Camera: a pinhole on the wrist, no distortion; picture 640 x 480 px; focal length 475.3 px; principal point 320.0 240.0 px. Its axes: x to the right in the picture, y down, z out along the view. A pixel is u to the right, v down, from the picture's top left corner.
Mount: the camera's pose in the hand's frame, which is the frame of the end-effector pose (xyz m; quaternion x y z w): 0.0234 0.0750 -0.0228 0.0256 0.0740 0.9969 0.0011
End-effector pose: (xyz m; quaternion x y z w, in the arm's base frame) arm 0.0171 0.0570 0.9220 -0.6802 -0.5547 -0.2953 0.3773
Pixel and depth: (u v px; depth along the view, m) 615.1 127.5 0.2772
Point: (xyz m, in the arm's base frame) 0.1624 0.1777 0.6427
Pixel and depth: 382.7 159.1 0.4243
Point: 0.2129 0.3570 0.6641
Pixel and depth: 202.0 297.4 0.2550
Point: 0.1141 0.2956 0.8640
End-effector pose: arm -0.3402 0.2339 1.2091 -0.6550 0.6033 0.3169 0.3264
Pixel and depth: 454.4 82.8 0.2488
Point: -0.5402 0.4161 1.1024
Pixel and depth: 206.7 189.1 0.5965
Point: -0.5627 0.5516 0.7183
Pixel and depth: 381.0 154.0 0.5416
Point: -0.6037 0.6358 0.9189
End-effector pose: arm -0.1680 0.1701 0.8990 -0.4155 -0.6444 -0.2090 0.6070
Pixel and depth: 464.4 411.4 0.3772
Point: -0.4051 0.4388 0.7654
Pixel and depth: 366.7 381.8 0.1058
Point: -0.1724 0.2763 0.8874
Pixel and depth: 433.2 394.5 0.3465
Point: -0.3665 0.4304 0.7963
